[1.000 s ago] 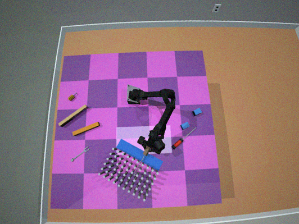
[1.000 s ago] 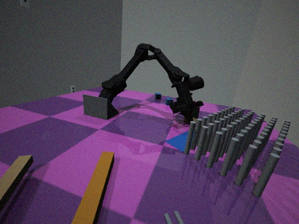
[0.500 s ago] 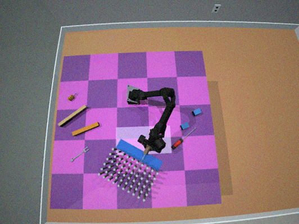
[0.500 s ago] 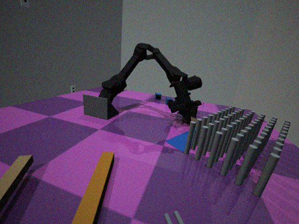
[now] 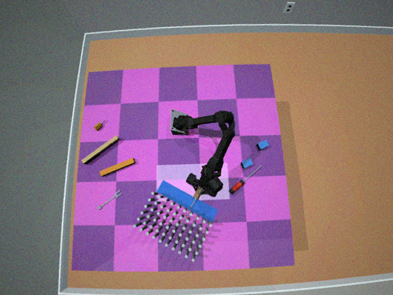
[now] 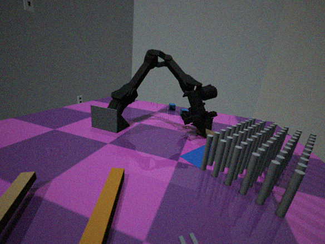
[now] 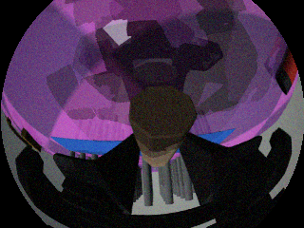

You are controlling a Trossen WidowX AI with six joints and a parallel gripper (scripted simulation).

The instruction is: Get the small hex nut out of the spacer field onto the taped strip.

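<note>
Now: gripper tip 6 cm short of the blue taped strip, 6 cm to the left of it and 1 cm above it. From my gripper tip the other things lie so: hook tool 9 cm ahead, 4 cm to the right; then small wrench 11 cm ahead, 53 cm to the right, 1 cm below; then orange bar 9 cm behind, 51 cm to the right.
</note>
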